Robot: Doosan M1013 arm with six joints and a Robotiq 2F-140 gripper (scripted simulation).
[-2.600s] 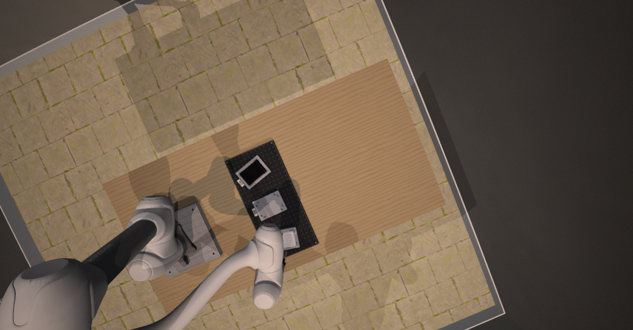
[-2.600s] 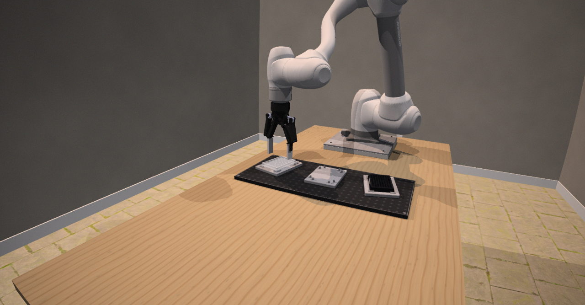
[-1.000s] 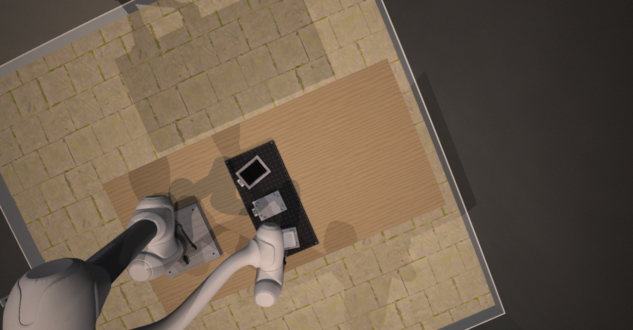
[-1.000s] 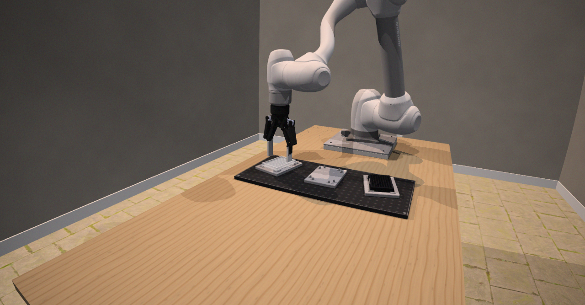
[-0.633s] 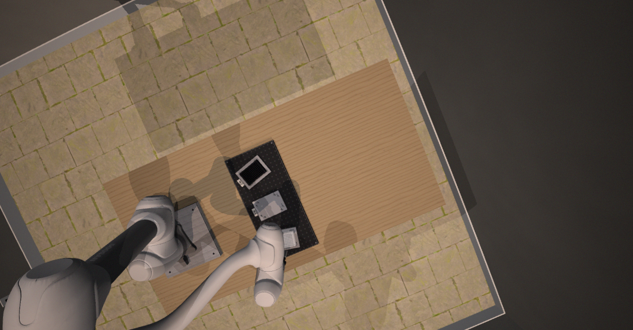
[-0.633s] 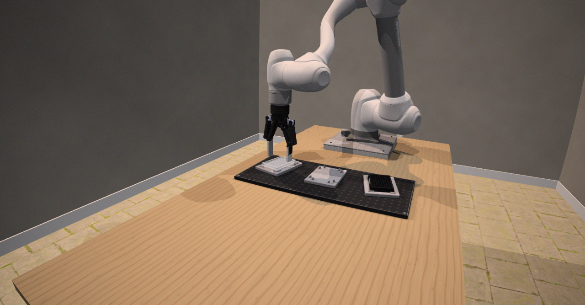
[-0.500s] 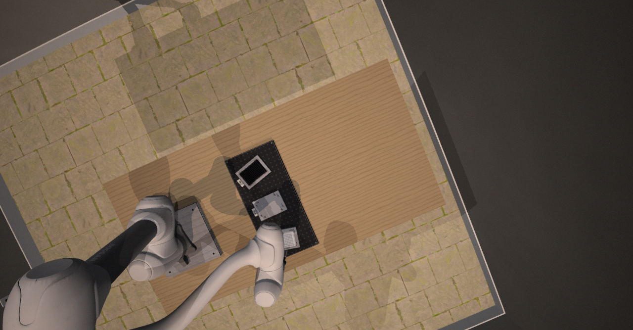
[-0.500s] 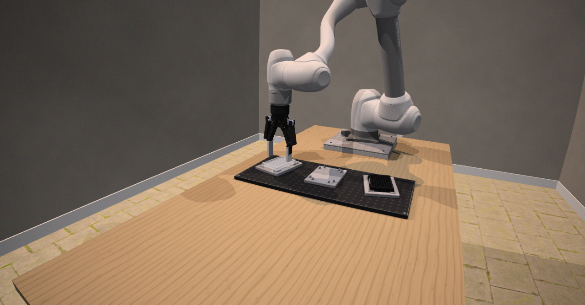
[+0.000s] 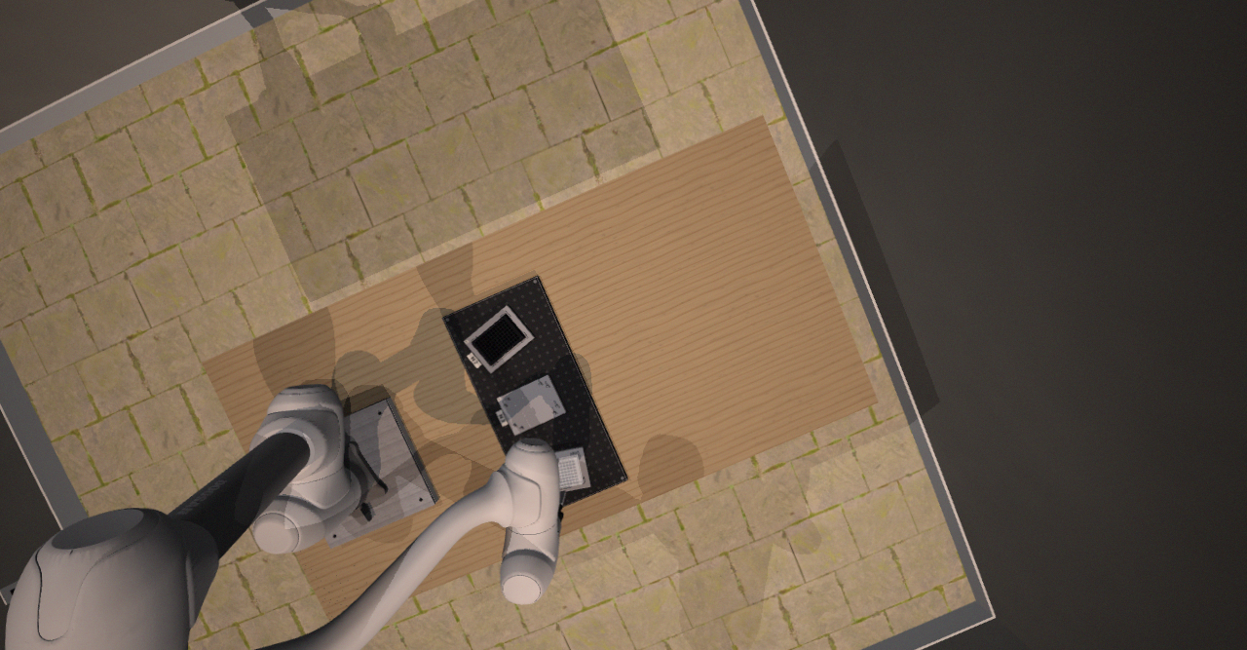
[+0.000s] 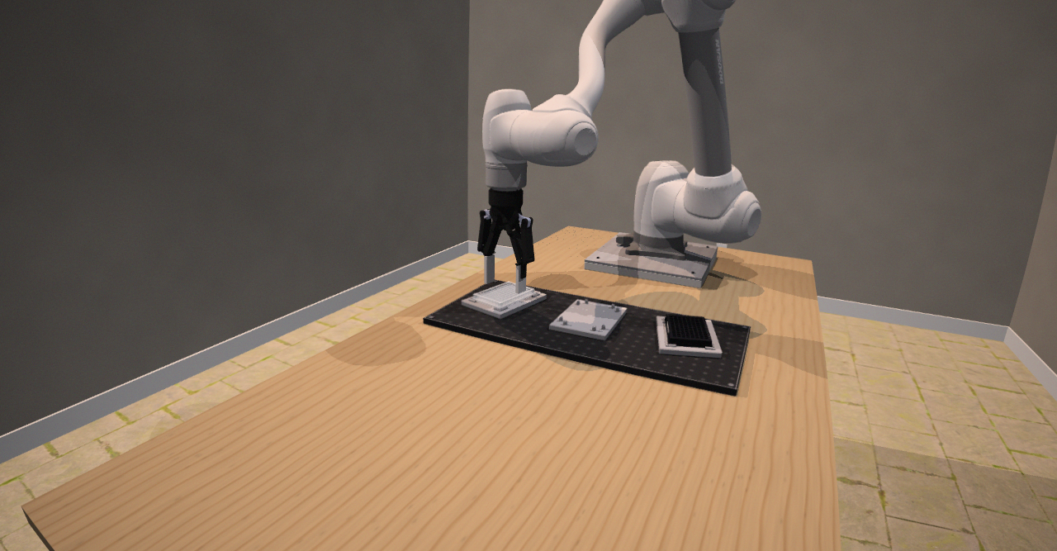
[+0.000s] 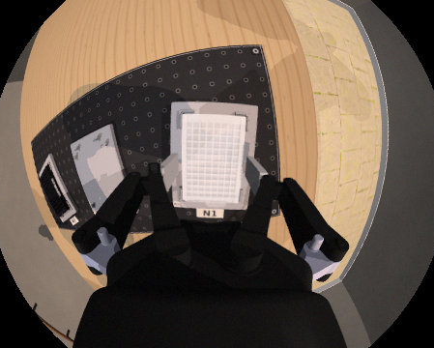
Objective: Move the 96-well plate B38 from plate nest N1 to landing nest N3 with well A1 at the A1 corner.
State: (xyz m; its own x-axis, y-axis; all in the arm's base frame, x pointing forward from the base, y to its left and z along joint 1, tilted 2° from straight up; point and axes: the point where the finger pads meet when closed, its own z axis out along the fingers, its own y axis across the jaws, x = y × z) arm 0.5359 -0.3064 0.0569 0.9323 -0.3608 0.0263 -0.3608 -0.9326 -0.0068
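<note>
Now: hand 5 cm above the white 96-well plate B38. From my hand the other things lie so: landing nest N3 (21 cm to the left, 6 cm below, 4 cm ahead); then N1 label (9 cm behind, 6 cm below, 4 cm to the left); then plate nest N1 (6 cm below).
</note>
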